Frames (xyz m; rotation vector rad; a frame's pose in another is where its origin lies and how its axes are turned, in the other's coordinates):
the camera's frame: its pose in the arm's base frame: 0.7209 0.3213 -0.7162 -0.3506 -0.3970 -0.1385
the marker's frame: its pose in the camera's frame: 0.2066 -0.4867 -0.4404 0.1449 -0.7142 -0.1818
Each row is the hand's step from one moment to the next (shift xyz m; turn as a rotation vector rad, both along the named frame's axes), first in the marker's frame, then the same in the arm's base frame.
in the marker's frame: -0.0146 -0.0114 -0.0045 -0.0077 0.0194 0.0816
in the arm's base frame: -0.0046 -0.0119 -0.0142 -0.0707 0.0390 0.0240
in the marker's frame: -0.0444 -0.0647 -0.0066 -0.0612 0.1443 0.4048
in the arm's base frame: -0.0273 -0.0635 -0.0376 -0.3489 0.2406 0.0941
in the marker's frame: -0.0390 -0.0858 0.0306 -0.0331 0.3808 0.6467
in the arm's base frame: -0.0628 -0.0749 -0.0160 -0.4960 0.5288 0.1965
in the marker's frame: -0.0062 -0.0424 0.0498 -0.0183 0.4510 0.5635
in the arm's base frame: -0.0563 -0.0287 0.0179 -0.4003 0.5761 0.1707
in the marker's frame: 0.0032 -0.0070 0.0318 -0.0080 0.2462 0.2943
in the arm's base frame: -0.0284 0.0010 0.0163 -0.2059 0.3112 0.0897
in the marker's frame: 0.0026 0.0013 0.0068 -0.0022 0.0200 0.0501
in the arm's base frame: -0.0046 0.0029 0.0050 -0.0405 0.0318 0.0164
